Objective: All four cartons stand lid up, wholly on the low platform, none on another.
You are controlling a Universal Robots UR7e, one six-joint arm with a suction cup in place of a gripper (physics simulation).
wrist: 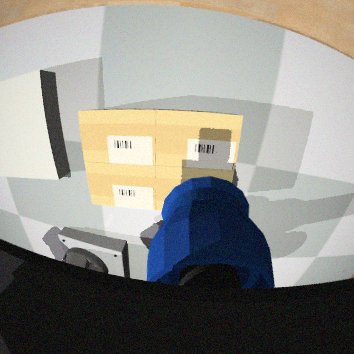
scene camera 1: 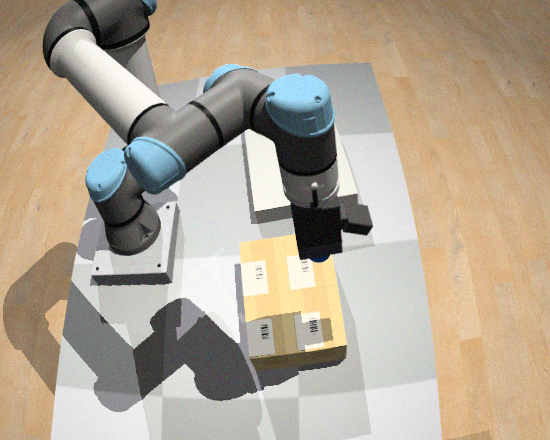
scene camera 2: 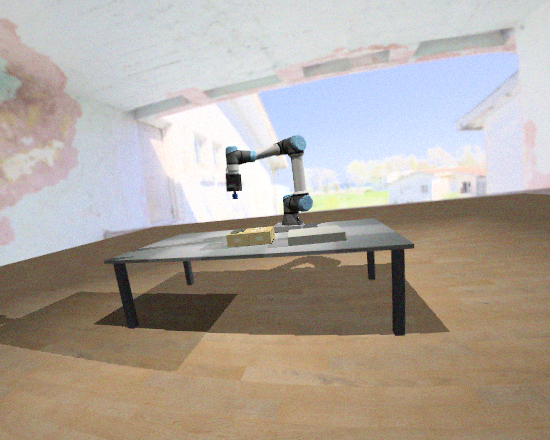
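Where they show: hand, its tool point: [wrist: 204, 216] [scene camera 2: 235, 199]; arm's base, origin of its link: [wrist: 86, 263] [scene camera 1: 133, 231] [scene camera 2: 291, 223].
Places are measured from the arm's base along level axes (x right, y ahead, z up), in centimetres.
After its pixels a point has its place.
Note:
Four tan cartons stand in a tight two-by-two block on the table, beside the low platform and off it: far left [scene camera 1: 255, 285] {x 22.0, y 29.4, z 3.6 cm} [wrist: 132, 197] {x 20.1, y 29.3, z 3.6 cm}, far right [scene camera 1: 301, 275] {x 21.3, y 38.8, z 3.7 cm} [wrist: 130, 150] {x 20.5, y 38.7, z 3.6 cm}, near left [scene camera 1: 261, 340] {x 34.7, y 29.4, z 3.6 cm} and near right [scene camera 1: 310, 335] {x 35.2, y 38.8, z 3.6 cm} [wrist: 210, 150] {x 34.0, y 39.3, z 3.6 cm}. White barcode labels face up, and none is on another. The block also shows in scene camera 2. The near left carton is largely hidden by the cup in the wrist view. The cream low platform [scene camera 1: 265, 175] {x -9.5, y 34.1, z 0.7 cm} [scene camera 2: 317, 234] {x -16.3, y 54.1, z 0.7 cm} [wrist: 25, 125] {x -5.8, y 43.5, z 0.7 cm} bears no carton in its visible part. My gripper [scene camera 1: 320, 259] [scene camera 2: 235, 196] [wrist: 205, 190], a blue suction cup, is open and empty, high above the cartons.
The robot base plate [scene camera 1: 172, 245] {x 5.0, y 10.2, z -1.6 cm} [wrist: 120, 245] {x 12.9, y 9.4, z -1.6 cm} stands on the table [scene camera 2: 165, 247] {x 91.5, y 29.6, z -4.1 cm} to the left of the cartons in scene camera 1. The arm hangs over part of the platform there. Arm shadows fall across the table and the near cartons.

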